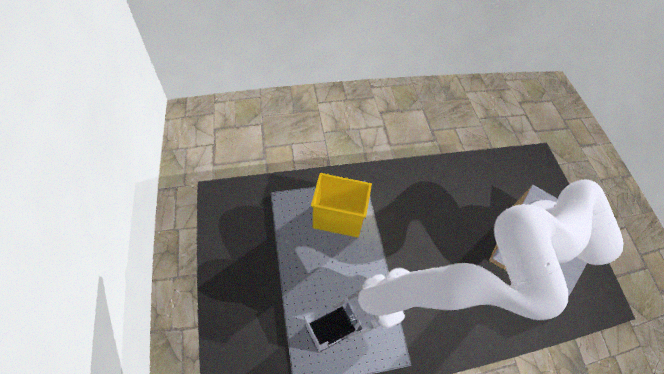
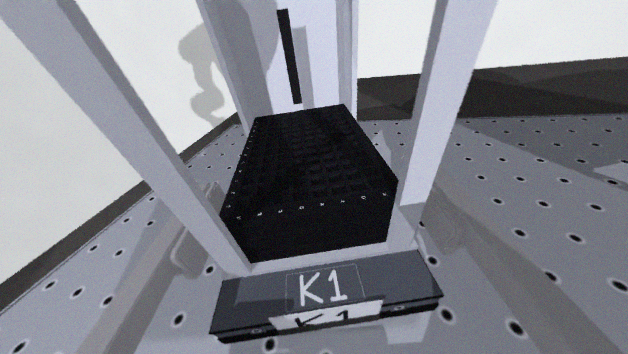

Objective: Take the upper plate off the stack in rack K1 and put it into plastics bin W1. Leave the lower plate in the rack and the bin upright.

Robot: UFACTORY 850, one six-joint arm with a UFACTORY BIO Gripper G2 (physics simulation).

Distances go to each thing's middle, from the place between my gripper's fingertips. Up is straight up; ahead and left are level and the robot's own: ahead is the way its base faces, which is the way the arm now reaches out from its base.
Now: hand 70 mm past the yellow plastics bin W1 (image 1: 339, 204), 380 mm to the left of it and 50 mm below it.
